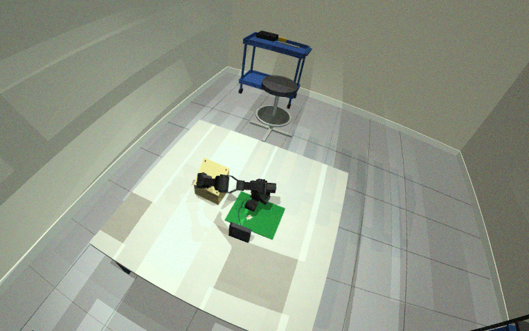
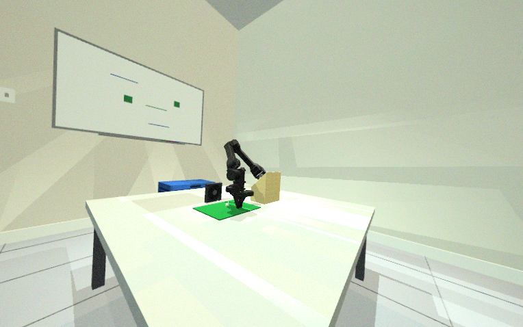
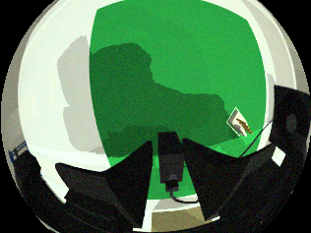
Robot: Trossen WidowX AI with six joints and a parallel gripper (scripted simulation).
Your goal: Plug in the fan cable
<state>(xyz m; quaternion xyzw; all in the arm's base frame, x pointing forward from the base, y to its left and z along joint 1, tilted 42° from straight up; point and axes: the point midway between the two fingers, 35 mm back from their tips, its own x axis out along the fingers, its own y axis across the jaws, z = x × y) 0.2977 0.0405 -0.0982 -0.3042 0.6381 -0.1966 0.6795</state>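
My gripper tip is 4 cm to the left of the green board, 4 cm short of it and 3 cm above it. Also, from my gripper tip: dark plug (1 cm behind, 1 cm above); black fan (23 cm to the right, 4 cm ahead, 4 cm above).
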